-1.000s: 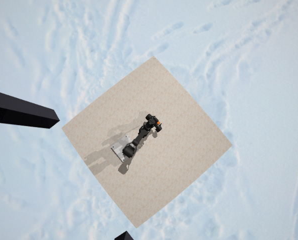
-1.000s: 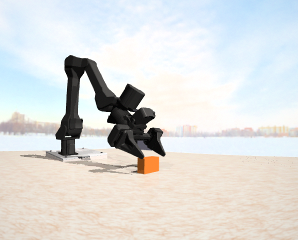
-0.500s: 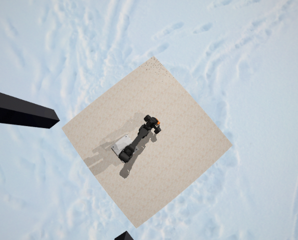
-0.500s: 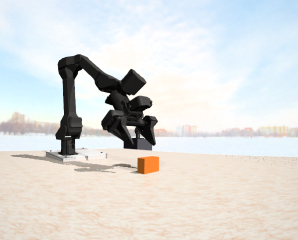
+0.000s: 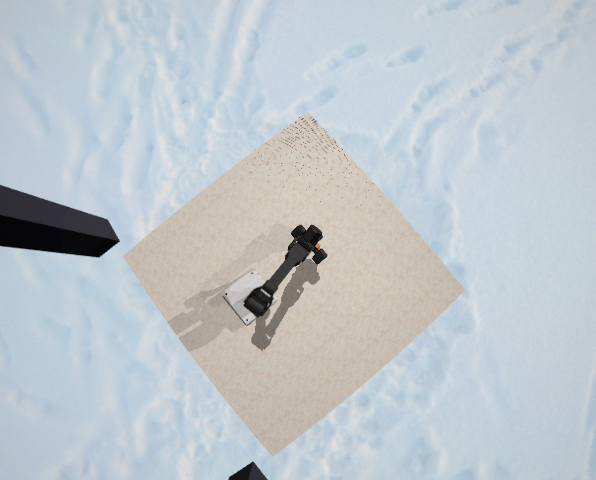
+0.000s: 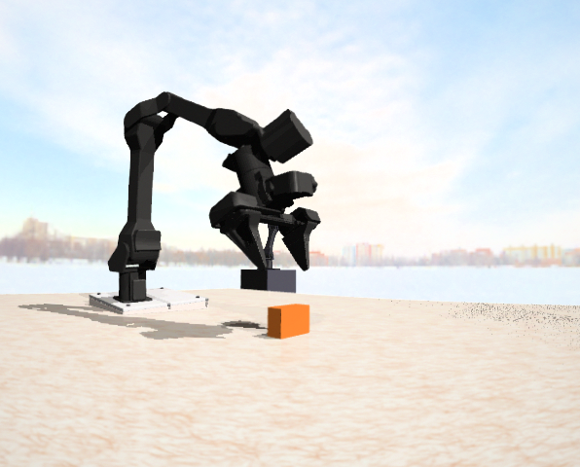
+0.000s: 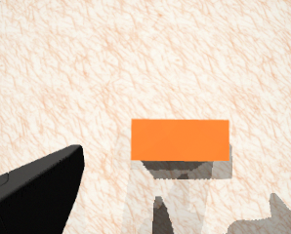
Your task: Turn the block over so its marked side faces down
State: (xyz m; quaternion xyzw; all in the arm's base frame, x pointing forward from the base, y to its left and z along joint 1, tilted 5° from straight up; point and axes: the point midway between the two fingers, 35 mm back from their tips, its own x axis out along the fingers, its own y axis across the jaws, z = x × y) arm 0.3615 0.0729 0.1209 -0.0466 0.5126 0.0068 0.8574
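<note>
The orange block is 7 cm below my gripper tip.
</note>
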